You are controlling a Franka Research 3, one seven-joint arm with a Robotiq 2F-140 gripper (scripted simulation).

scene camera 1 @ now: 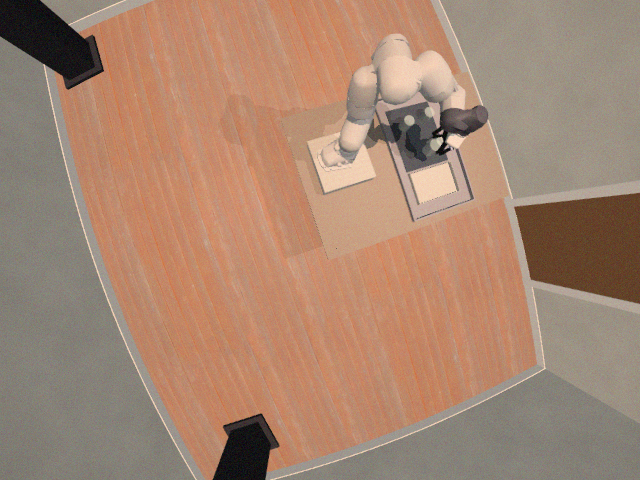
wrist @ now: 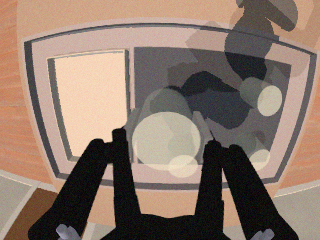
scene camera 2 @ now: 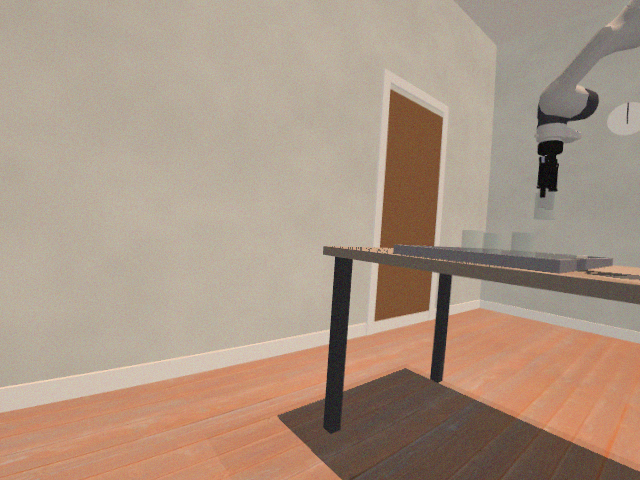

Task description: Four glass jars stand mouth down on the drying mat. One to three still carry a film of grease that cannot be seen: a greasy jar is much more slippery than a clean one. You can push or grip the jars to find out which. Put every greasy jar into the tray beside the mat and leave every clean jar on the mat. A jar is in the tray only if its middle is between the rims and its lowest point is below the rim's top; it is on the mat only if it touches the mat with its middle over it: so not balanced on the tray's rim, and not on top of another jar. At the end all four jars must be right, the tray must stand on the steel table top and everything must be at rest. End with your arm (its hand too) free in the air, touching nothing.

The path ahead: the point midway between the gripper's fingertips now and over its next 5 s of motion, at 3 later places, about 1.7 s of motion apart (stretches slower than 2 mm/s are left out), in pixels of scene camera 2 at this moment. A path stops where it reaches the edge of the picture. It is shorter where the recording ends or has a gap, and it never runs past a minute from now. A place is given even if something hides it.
My gripper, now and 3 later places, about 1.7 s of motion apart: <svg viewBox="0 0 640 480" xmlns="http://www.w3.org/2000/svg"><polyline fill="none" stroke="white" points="545,208 540,212 539,229 538,247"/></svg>
